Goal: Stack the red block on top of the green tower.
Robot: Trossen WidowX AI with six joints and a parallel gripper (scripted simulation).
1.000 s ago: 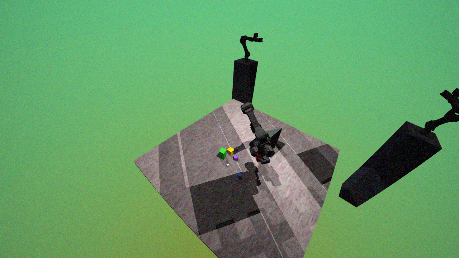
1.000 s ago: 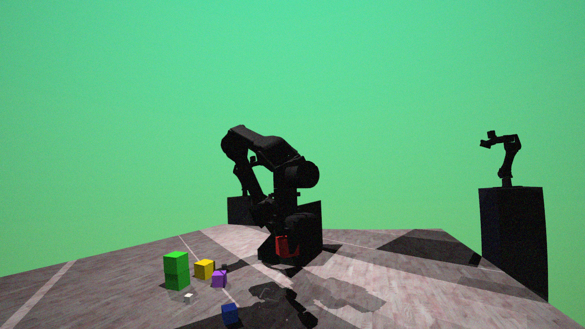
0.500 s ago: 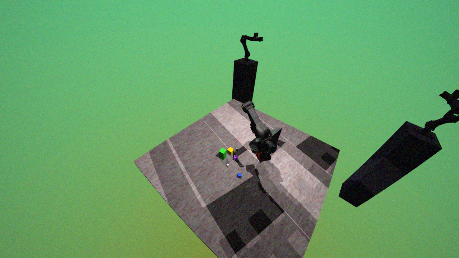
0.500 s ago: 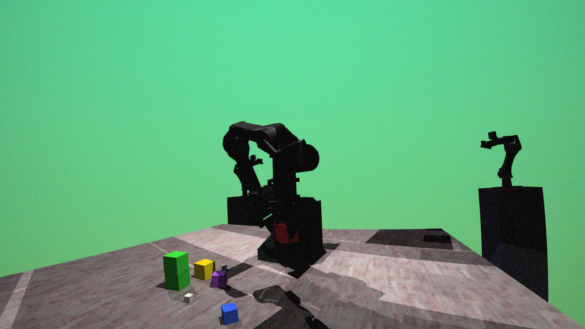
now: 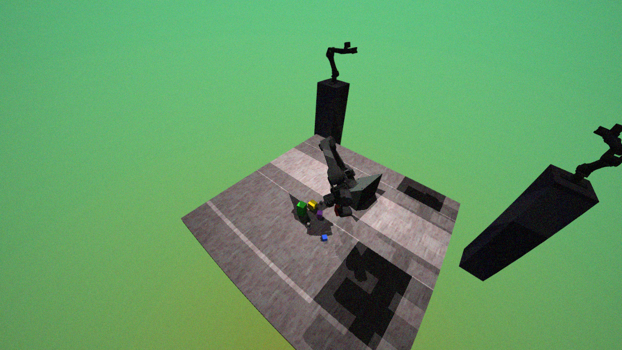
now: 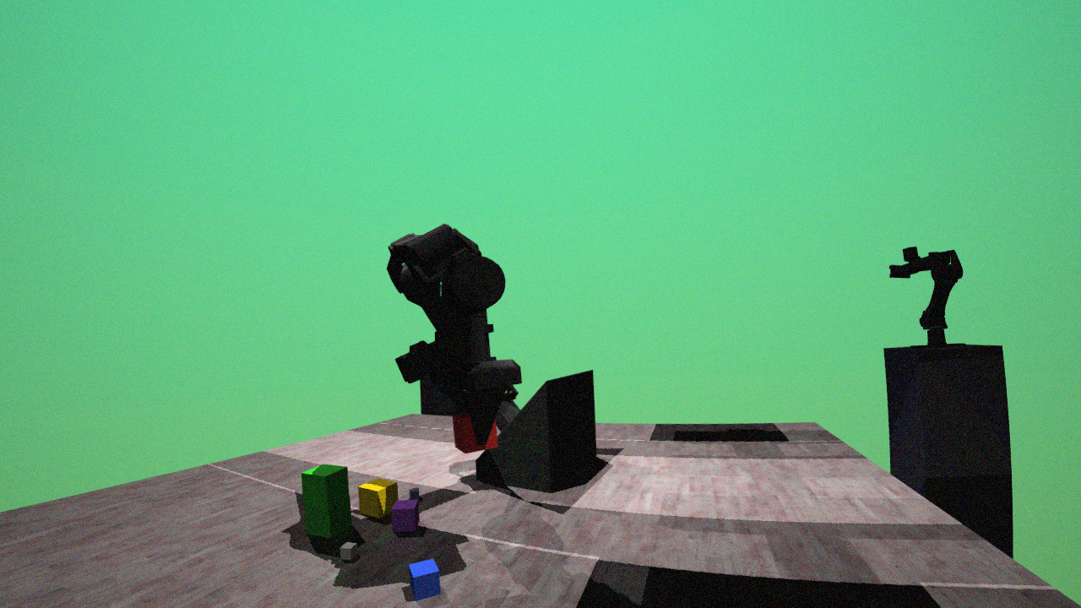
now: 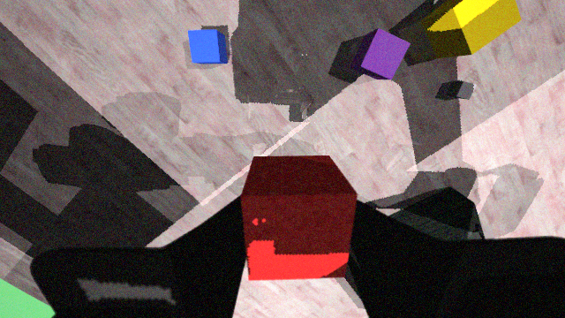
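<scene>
The yellow block is 10 mm behind my gripper tip, 190 mm to the right of it and 110 mm below it. Round my gripper tip: purple block 10 mm ahead, 110 mm to the right, 110 mm below; blue block 120 mm ahead, 10 mm to the left, 120 mm below; red block 10 mm above.
</scene>
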